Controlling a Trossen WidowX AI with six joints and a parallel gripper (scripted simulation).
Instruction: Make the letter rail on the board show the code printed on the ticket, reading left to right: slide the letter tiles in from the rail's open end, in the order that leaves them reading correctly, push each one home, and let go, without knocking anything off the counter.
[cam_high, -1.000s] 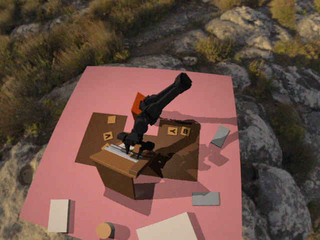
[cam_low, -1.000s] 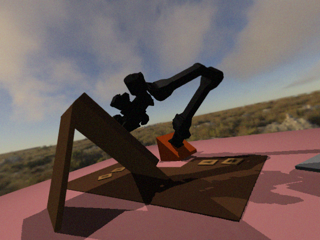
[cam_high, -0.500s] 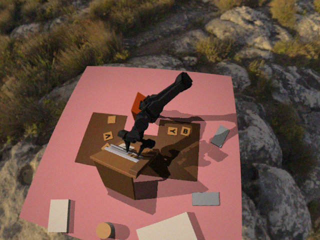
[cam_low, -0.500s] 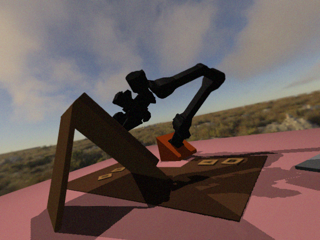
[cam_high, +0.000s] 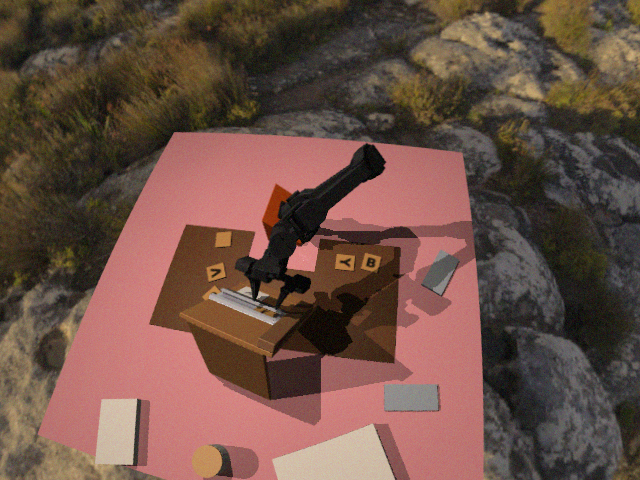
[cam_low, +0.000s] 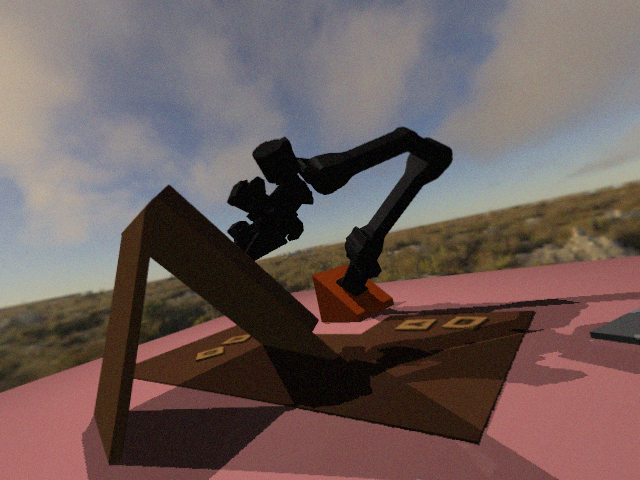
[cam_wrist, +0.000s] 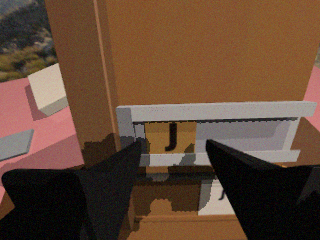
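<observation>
My gripper tip is 60 mm past the white ticket, 70 mm to the left of it and 90 mm above it. Also, from my gripper tip: brown mat 160 mm behind, 20 mm to the right, 180 mm below; then white block 390 mm ahead, 400 mm to the right, 160 mm below.
</observation>
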